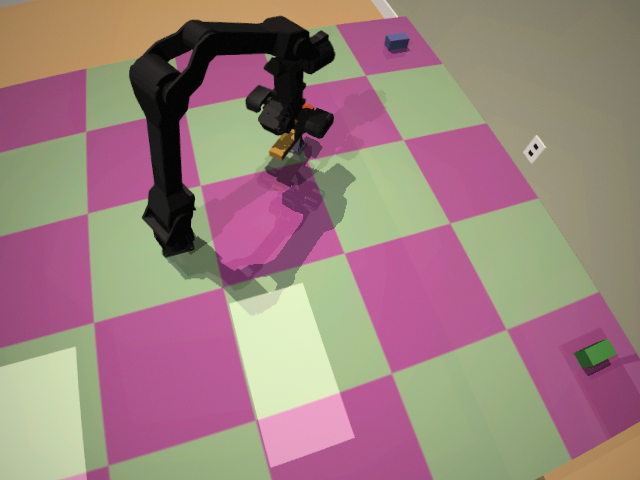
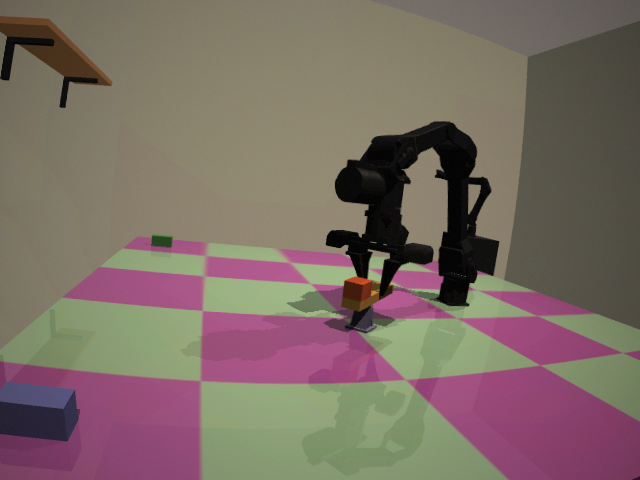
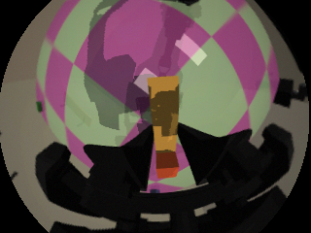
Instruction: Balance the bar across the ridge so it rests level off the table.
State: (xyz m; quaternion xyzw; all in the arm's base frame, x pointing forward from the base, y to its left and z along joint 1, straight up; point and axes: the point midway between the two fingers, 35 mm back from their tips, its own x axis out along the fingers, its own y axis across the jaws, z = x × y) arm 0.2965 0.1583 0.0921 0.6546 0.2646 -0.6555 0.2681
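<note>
My gripper tip is 30 mm short of the bar, 30 mm to the right of it and 10 mm below it. Round my gripper tip: green block (440 mm ahead, 660 mm to the right, 40 mm below); then blue block (440 mm ahead, 340 mm to the left, 40 mm below).
</note>
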